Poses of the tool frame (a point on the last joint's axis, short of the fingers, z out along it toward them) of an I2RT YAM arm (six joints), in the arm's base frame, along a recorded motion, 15 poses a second.
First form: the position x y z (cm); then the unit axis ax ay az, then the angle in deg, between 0 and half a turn.
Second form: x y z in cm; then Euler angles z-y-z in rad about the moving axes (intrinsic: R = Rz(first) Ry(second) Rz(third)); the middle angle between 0 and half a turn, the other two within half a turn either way. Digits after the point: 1 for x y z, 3 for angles.
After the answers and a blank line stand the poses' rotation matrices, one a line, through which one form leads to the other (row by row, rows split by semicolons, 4 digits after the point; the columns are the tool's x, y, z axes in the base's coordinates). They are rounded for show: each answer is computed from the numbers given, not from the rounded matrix.
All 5 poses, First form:
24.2 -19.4 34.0 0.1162 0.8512 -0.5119 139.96
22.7 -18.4 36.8 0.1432 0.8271 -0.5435 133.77
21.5 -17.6 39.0 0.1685 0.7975 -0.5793 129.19
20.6 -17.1 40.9 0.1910 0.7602 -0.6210 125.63
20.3 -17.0 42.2 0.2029 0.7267 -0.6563 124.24
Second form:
24.2 -19.4 34.0 -1.088 1.879 -0.817
22.7 -18.4 36.8 -1.076 1.764 -0.734
21.5 -17.6 39.0 -1.092 1.655 -0.676
20.6 -17.1 40.9 -1.126 1.543 -0.634
20.3 -17.0 42.2 -1.165 1.460 -0.620

-0.7418 0.5039 0.4426; -0.1547 0.5135 -0.8440; -0.6526 -0.6945 -0.3030
-0.6571 0.5929 0.4656; -0.1921 0.4656 -0.8639; -0.7289 -0.6571 -0.1920
-0.5856 0.6683 0.4588; -0.2297 0.4060 -0.8845; -0.7774 -0.6233 -0.0842
-0.5248 0.7345 0.4302; -0.2750 0.3320 -0.9023; -0.8056 -0.5918 0.0277
-0.4983 0.7730 0.3927; -0.3121 0.2626 -0.9130; -0.8088 -0.5776 0.1104

